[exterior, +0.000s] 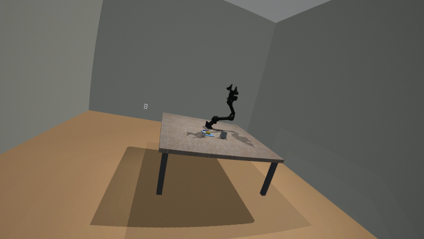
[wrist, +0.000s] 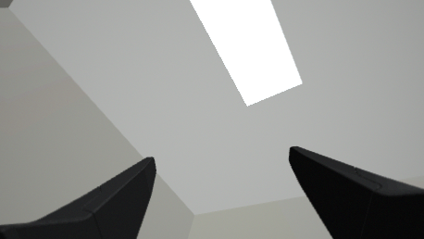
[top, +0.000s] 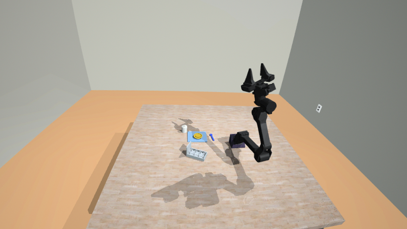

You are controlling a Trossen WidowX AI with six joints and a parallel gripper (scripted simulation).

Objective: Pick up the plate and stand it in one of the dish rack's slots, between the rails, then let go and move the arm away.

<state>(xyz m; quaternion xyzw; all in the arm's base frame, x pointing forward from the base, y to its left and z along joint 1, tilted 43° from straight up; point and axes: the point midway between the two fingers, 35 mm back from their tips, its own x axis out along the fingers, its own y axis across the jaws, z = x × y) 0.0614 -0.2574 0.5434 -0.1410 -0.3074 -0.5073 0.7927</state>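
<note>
My gripper tip is 210 mm short of the yellow plate, 300 mm to the left of it and 630 mm above it. Round my gripper tip: grey dish rack (250 mm ahead, 100 mm to the right, 620 mm below); blue utensil (100 mm ahead, 300 mm to the right, 640 mm below); white cup (310 mm ahead, 390 mm to the right, 620 mm below).
</note>
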